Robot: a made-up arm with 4 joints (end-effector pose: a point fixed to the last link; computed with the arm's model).
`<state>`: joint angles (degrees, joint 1 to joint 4).
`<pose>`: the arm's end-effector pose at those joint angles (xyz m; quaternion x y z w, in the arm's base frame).
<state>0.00 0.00 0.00 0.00</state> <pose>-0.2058 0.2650 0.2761 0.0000 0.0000 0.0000 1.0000</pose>
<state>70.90 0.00 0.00 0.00</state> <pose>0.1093 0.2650 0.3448 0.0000 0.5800 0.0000 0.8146</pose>
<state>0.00 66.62 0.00 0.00</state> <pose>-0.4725 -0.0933 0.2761 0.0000 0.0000 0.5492 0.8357</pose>
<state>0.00 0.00 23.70 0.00</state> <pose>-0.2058 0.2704 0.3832 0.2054 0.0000 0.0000 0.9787</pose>
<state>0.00 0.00 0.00 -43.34</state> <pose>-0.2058 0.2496 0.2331 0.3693 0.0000 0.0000 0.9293</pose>
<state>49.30 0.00 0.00 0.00</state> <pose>0.0075 0.2650 0.3671 0.0000 0.4171 0.0000 0.9089</pose>
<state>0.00 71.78 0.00 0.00</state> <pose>-0.4730 -0.1300 0.2761 0.0000 0.0000 0.5862 0.8101</pose>
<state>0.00 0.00 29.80 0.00</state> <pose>-0.2058 0.2647 0.4103 0.2571 0.0000 0.0000 0.9664</pose>
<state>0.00 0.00 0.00 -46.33</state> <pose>-0.2058 0.2498 0.2299 0.3934 0.0000 0.0000 0.9194</pose>
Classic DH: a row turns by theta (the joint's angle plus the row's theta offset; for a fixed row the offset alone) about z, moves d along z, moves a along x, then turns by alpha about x. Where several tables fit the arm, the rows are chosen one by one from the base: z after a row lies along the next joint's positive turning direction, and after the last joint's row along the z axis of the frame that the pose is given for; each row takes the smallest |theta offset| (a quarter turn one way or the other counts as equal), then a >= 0, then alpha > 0; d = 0 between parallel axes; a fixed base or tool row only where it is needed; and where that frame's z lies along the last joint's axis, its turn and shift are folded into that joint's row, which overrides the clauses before.
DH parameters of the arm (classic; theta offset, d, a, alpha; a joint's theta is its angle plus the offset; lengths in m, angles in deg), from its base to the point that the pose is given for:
base (fixed): 0 0.0892 0 -90
joint 1: 0 -0.1171 -0.0665 90
joint 2: 90 0.2534 0.1297 90
joint 3: -19.77 0 0.3175 180
joint 4: -19.77 0.1393 -0.0464 90
tool (fixed): -90 0.0409 0 0

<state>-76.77 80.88 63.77 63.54</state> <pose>-0.5917 -0.2053 -0.1787 -0.4016 -0.4716 0.5094 0.5974</pose>
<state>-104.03 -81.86 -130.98 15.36</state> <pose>-0.0457 0.0086 -0.0989 -0.2956 0.2135 -0.6867 0.6289</pose>
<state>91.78 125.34 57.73 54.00</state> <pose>0.4942 -0.4222 0.3300 0.6479 0.3496 0.6073 0.2986</pose>
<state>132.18 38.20 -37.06 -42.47</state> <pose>0.2411 -0.0041 0.3196 0.3169 0.8692 0.0917 0.3684</pose>
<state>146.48 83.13 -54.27 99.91</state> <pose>0.2605 -0.2223 0.3438 -0.0684 -0.0264 0.7411 0.6674</pose>
